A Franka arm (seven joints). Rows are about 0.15 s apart.
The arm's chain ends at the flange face. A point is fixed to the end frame.
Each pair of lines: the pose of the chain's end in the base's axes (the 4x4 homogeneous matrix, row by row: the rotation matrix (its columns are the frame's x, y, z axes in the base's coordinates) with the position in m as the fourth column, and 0 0 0 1 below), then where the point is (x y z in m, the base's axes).
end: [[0.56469 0.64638 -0.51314 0.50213], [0.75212 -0.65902 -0.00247 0.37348], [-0.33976 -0.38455 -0.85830 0.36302], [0 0 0 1]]
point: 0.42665 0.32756 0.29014
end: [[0.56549 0.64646 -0.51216 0.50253], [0.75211 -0.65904 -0.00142 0.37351], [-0.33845 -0.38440 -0.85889 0.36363], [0 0 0 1]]
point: 0.42711 0.32769 0.29062
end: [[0.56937 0.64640 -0.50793 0.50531], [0.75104 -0.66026 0.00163 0.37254], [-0.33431 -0.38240 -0.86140 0.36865], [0 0 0 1]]
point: 0.43011 0.32708 0.29519
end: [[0.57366 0.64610 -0.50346 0.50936], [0.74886 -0.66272 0.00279 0.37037], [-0.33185 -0.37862 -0.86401 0.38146], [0 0 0 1]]
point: 0.43439 0.32512 0.30764
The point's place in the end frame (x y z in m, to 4 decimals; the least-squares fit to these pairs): -0.0524 0.0095 0.1014
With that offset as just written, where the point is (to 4 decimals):
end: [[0.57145 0.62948 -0.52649 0.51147], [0.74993 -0.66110 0.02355 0.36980], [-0.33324 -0.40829 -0.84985 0.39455], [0 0 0 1]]
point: 0.4341 0.3266 0.3220
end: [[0.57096 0.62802 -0.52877 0.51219], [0.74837 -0.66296 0.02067 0.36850], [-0.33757 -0.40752 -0.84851 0.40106], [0 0 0 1]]
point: 0.4346 0.3251 0.3288
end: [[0.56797 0.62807 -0.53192 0.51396], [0.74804 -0.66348 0.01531 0.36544], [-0.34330 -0.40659 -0.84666 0.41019], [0 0 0 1]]
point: 0.4362 0.3215 0.3385
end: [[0.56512 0.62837 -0.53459 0.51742], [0.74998 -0.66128 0.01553 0.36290], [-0.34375 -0.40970 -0.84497 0.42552], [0 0 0 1]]
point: 0.4396 0.3189 0.3540
